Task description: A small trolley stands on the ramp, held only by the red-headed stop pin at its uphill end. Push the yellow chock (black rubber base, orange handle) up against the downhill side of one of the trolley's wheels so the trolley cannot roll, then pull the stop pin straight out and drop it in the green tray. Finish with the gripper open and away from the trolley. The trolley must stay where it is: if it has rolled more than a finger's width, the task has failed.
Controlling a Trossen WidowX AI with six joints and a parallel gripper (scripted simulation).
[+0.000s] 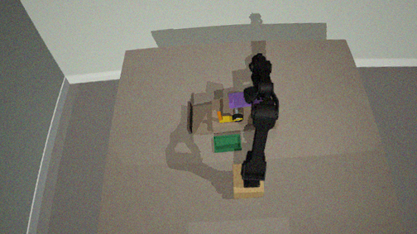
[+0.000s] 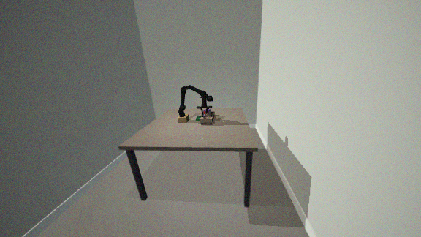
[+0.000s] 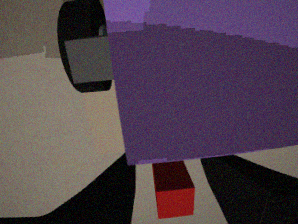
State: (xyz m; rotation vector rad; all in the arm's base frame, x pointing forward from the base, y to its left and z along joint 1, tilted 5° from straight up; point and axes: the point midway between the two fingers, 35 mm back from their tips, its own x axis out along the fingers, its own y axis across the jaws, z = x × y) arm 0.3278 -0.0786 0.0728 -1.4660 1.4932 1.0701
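The yellow chock is 190 mm to the left of my gripper tip, 50 mm below it and 30 mm behind it. From my gripper tip the other things lie so: red-headed stop pin: right at my gripper tip; then green tray: 190 mm to the left, 140 mm below, 120 mm behind; then purple-topped trolley: 100 mm to the left, 20 mm below, 20 mm ahead.
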